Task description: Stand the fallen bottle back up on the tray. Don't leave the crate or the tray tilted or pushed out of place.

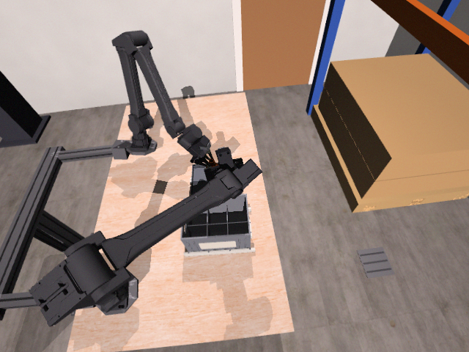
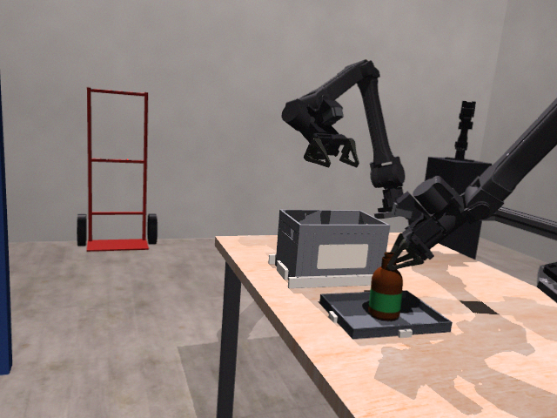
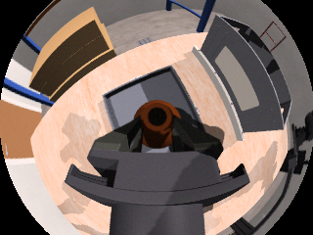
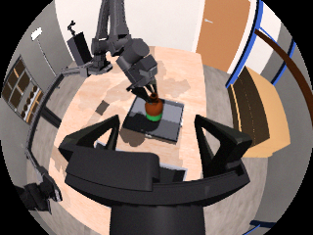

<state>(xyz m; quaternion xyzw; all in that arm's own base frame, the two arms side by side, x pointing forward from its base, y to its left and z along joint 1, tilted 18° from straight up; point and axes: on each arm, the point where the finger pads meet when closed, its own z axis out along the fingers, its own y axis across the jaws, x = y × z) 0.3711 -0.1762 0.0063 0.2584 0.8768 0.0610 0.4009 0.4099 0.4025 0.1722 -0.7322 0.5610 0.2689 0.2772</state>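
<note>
The brown bottle is 5 cm below my left hand. From my left hand the other things lie so: tray (12 cm below); grey divided crate (1 cm ahead, 30 cm to the right, 5 cm below).
</note>
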